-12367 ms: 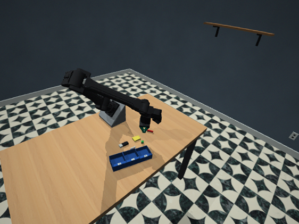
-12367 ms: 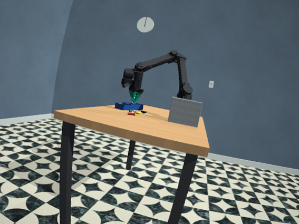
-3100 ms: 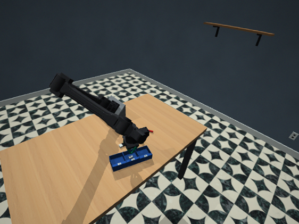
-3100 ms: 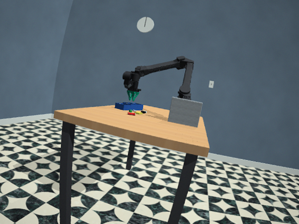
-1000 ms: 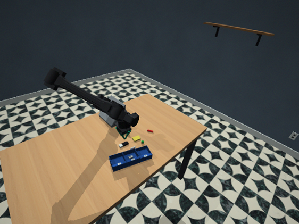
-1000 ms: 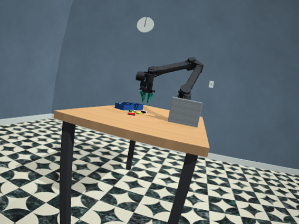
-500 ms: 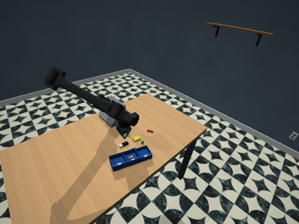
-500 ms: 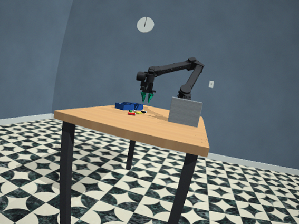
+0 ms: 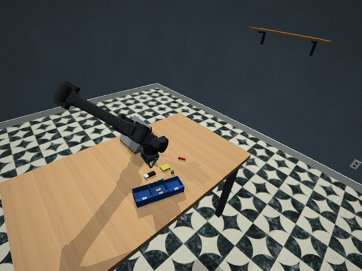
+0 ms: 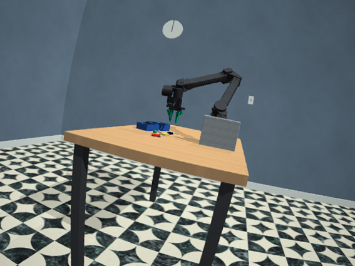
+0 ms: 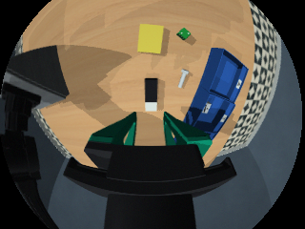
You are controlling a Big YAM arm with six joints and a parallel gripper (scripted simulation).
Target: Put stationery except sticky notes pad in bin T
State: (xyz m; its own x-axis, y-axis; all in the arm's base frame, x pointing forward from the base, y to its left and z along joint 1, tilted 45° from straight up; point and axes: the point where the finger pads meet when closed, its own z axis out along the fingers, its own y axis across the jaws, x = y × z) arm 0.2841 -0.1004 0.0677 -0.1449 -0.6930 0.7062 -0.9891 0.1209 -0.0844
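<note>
The black-and-white marker-like item lies 1 cm to the right of my hand and 8 cm below it. The rest, counted from my hand: blue bin: 13 cm ahead, 4 cm to the right, 6 cm below; sticky notes: 2 cm ahead, 10 cm to the left, 8 cm below; white object: 12 cm ahead, 4 cm to the right, 7 cm below.
</note>
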